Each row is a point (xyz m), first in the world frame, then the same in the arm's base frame.
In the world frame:
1: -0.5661 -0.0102 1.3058
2: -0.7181 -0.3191 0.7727
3: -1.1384 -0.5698 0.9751
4: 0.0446 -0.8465 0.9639
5: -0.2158 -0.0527 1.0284
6: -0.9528 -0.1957 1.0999
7: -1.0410 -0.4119 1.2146
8: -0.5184 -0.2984 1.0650
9: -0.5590 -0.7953 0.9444
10: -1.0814 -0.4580 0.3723
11: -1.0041 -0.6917 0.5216
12: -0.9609 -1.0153 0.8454
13: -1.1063 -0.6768 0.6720
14: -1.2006 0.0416 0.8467
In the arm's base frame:
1: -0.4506 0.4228 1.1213
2: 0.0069 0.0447 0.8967
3: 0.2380 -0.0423 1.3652
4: 0.3739 0.8433 0.5446
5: -0.3733 0.4908 0.6845
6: -0.1742 0.0679 1.2763
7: 0.0110 0.1425 1.4431
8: -0.1148 0.3728 0.9538
9: 0.3974 0.3990 0.9561
10: 0.2893 -0.4368 0.8952
11: 0.4633 -0.2200 0.9699
12: 0.6794 0.1146 1.1997
13: 0.4194 -0.1940 1.1451
14: -0.3043 -0.3373 1.2511

